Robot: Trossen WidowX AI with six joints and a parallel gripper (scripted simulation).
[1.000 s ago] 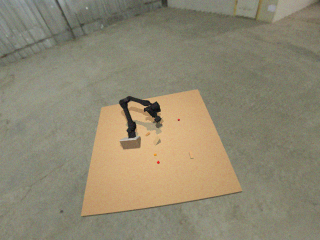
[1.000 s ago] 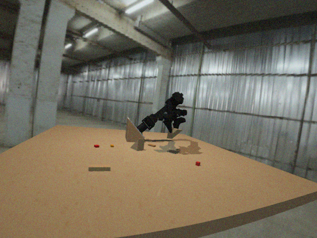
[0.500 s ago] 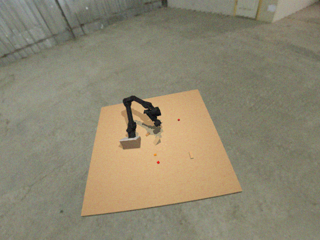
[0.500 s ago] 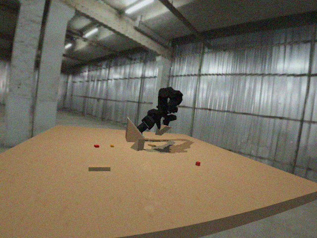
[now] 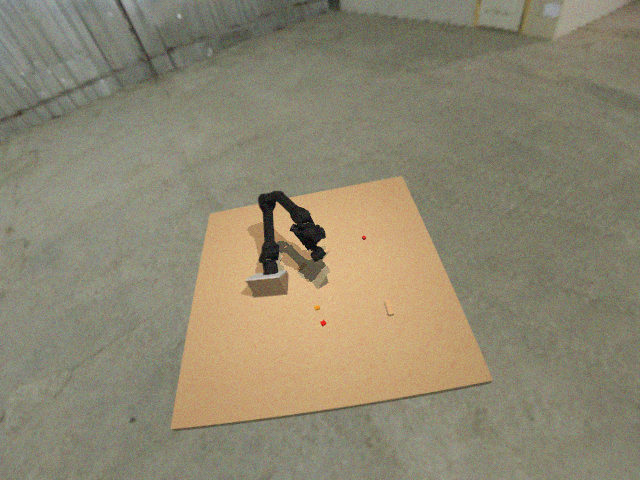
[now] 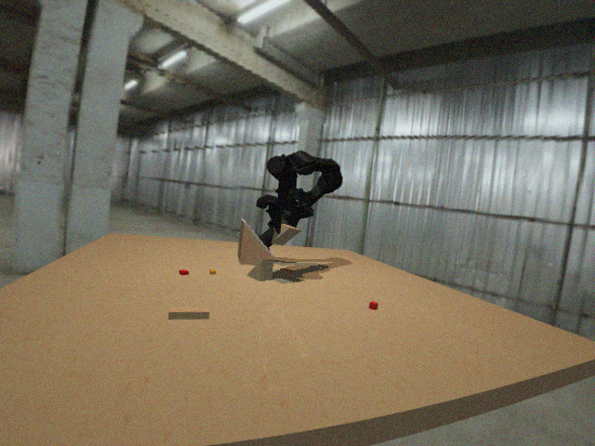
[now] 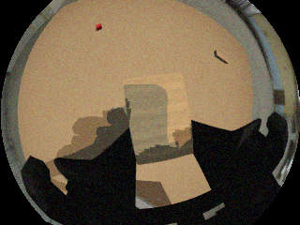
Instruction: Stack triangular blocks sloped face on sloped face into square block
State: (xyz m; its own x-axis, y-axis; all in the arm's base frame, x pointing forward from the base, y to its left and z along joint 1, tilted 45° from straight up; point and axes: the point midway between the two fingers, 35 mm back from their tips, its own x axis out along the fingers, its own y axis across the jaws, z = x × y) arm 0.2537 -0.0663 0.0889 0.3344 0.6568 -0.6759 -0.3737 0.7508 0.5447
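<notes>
Right now my gripper tip is 5 cm past the orange cube, 20 cm to the left of it and 14 cm above it. The rest, counted from my gripper tip: tan plank: 28 cm ahead, 25 cm to the right, 14 cm below.
</notes>
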